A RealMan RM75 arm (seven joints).
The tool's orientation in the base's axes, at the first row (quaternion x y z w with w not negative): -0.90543 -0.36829 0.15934 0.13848
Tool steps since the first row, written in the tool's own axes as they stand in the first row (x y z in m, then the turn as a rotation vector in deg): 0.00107 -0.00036 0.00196 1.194 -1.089 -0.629; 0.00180 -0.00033 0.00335 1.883 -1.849 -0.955; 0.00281 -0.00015 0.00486 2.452 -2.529 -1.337; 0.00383 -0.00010 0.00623 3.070 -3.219 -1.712; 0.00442 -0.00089 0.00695 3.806 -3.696 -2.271; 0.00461 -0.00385 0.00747 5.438 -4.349 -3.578; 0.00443 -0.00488 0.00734 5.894 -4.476 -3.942; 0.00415 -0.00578 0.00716 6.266 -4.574 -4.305
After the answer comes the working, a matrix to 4 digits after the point.
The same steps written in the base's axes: -0.00026 0.00127 -0.00185 0.377 1.517 0.751; -0.00029 0.00195 -0.00327 0.498 2.488 1.199; -0.00009 0.00275 -0.00490 0.609 3.311 1.691; 0.00010 0.00362 -0.00635 0.745 4.177 2.172; -0.00027 0.00468 -0.00683 1.165 4.955 2.719; -0.00219 0.00693 -0.00625 2.376 6.392 3.846; -0.00290 0.00750 -0.00572 2.748 6.755 4.139; -0.00358 0.00790 -0.00517 3.081 7.039 4.436
The tool's axes in the first row as the columns of a matrix, in the base's axes (rounded; the answer above uses it unrounded):
0.6779 0.6228 -0.3905
0.7110 -0.6904 0.1334
-0.1865 -0.3681 -0.9109

